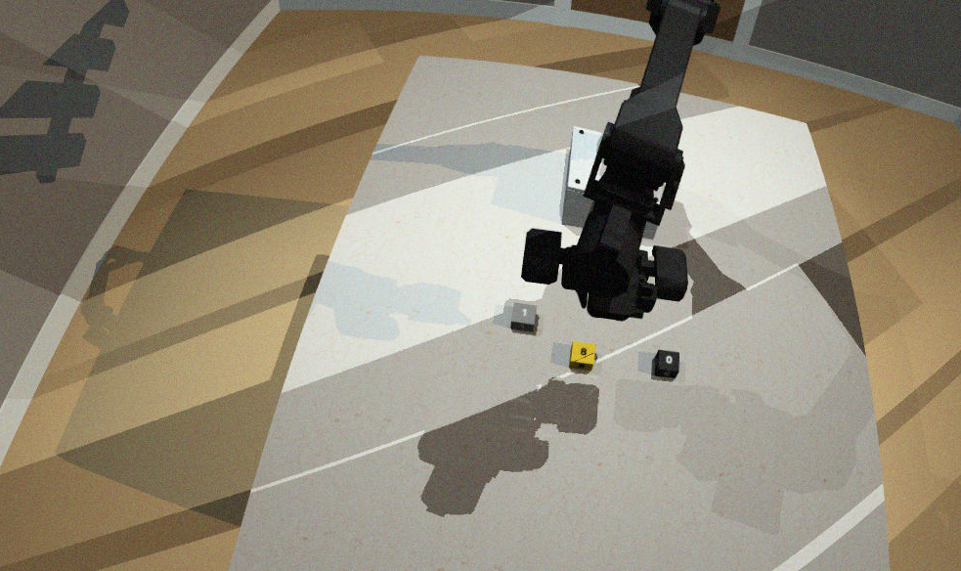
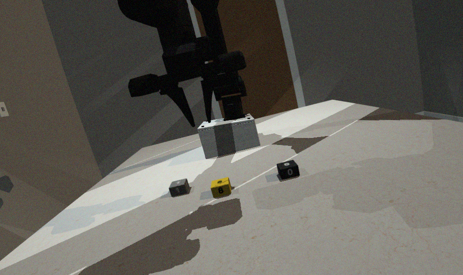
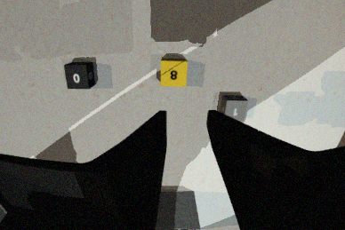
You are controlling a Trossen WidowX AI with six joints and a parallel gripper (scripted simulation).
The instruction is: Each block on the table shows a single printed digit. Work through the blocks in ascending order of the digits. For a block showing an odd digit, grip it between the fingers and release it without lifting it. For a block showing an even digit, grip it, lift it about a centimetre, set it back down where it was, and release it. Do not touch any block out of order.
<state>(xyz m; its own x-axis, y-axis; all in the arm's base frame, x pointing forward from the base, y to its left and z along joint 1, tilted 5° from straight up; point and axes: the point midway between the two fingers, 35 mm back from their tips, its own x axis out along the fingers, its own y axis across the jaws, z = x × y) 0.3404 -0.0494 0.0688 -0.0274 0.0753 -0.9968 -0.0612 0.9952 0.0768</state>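
The yellow block marked 8 lies 120 mm below my gripper tip. Also, from my gripper tip: black block marked 0: 130 mm to the left, 120 mm below, 10 mm behind; grey block marked 1: 120 mm below, 90 mm to the right, 40 mm behind.
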